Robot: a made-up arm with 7 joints. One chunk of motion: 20 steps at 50 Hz.
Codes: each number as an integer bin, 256 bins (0 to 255) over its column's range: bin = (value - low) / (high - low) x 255, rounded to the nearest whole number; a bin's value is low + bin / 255 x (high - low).
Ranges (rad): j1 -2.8..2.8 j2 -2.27..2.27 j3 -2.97..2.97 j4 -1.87..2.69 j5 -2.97..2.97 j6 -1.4..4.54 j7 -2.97..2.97
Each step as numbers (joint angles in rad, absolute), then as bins.
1 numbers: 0.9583 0.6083 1.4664 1.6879 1.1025 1.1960 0.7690
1 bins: 171 162 190 199 175 111 161
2 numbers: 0.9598 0.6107 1.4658 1.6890 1.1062 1.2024 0.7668
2 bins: 171 162 190 199 175 112 160
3 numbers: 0.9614 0.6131 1.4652 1.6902 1.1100 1.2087 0.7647
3 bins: 171 162 190 199 175 112 160
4 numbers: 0.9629 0.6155 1.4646 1.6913 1.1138 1.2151 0.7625
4 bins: 171 162 190 199 175 112 160
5 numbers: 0.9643 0.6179 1.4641 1.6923 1.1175 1.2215 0.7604
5 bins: 171 162 190 199 175 113 160
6 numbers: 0.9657 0.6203 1.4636 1.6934 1.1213 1.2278 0.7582
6 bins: 171 162 190 199 176 113 160
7 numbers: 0.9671 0.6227 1.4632 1.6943 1.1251 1.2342 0.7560
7 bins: 172 162 190 199 176 113 160
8 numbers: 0.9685 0.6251 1.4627 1.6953 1.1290 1.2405 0.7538
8 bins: 172 163 190 199 176 113 160
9 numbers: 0.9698 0.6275 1.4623 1.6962 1.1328 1.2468 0.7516
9 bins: 172 163 190 199 176 114 160
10 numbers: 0.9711 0.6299 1.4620 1.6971 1.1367 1.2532 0.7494
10 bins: 172 163 190 199 176 114 160
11 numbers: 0.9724 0.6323 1.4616 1.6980 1.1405 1.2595 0.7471
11 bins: 172 163 190 200 176 114 160
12 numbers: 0.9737 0.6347 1.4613 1.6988 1.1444 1.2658 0.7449
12 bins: 172 163 190 200 177 114 159
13 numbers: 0.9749 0.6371 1.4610 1.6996 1.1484 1.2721 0.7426
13 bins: 172 163 190 200 177 115 159
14 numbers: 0.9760 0.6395 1.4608 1.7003 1.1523 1.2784 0.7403
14 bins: 172 163 190 200 177 115 159
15 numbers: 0.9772 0.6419 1.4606 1.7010 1.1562 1.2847 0.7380
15 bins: 172 164 190 200 177 115 159
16 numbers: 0.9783 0.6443 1.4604 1.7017 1.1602 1.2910 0.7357
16 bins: 172 164 190 200 177 116 159
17 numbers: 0.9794 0.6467 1.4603 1.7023 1.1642 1.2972 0.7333
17 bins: 172 164 190 200 177 116 159
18 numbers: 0.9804 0.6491 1.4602 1.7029 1.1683 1.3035 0.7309
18 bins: 172 164 190 200 178 116 159
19 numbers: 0.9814 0.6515 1.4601 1.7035 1.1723 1.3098 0.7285
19 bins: 172 164 190 200 178 116 159
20 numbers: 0.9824 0.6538 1.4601 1.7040 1.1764 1.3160 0.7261
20 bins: 172 164 190 200 178 117 159
